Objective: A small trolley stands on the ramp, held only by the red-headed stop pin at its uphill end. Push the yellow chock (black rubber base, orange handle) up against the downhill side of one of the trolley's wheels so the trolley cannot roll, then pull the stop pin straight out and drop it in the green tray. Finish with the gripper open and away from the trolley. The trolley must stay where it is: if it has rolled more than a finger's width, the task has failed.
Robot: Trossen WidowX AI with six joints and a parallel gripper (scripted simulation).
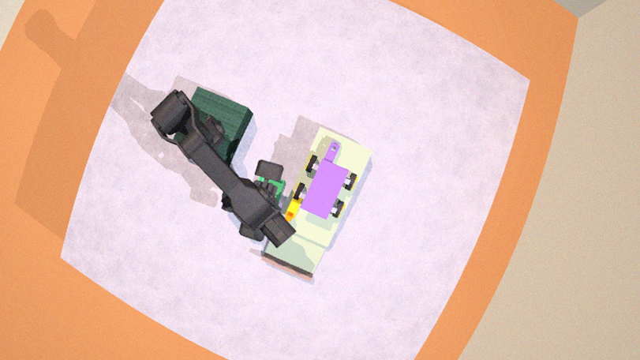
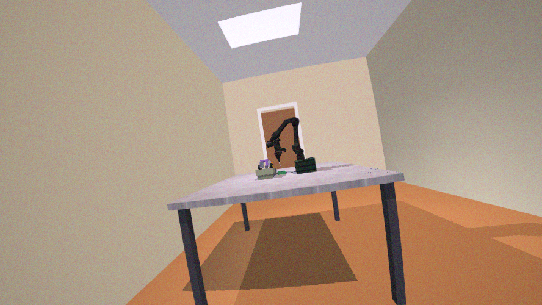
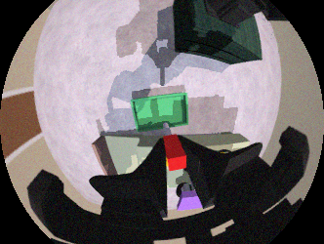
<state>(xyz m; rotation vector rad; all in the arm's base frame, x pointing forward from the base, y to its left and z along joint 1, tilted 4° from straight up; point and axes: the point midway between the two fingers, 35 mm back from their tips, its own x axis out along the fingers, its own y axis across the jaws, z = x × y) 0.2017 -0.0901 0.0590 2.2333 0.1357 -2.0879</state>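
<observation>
Right now my gripper tip is 10 mm past the green tray and 130 mm above it. Also, from my gripper tip: red-headed stop pin: right at my gripper tip; yellow chock: 80 mm ahead, 10 mm to the left, 40 mm below; purple-topped trolley: 130 mm ahead, 90 mm to the left, 10 mm below.
</observation>
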